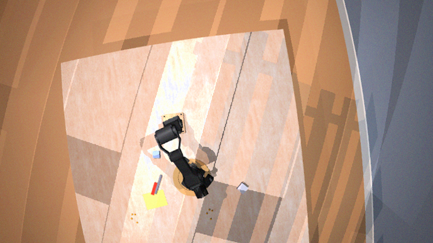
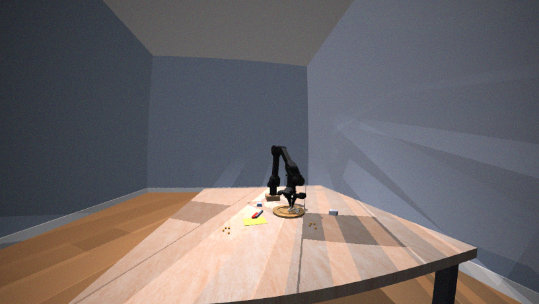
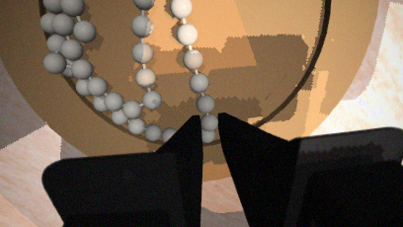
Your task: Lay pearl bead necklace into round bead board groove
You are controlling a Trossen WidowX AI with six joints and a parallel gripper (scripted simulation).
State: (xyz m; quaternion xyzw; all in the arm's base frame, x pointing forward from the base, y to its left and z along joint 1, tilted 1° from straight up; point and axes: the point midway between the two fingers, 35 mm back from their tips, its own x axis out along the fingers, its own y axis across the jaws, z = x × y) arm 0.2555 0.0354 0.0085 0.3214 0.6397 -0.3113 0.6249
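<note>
The round bead board is 4 cm ahead of my gripper tip, 4 cm to the right of it and 1 cm below it. The rest, counted from my gripper tip: grey block: 17 cm ahead, 20 cm to the left; blue block: 14 cm behind, 18 cm to the right, 1 cm below; red marker: 3 cm ahead, 24 cm to the right, 1 cm below.
</note>
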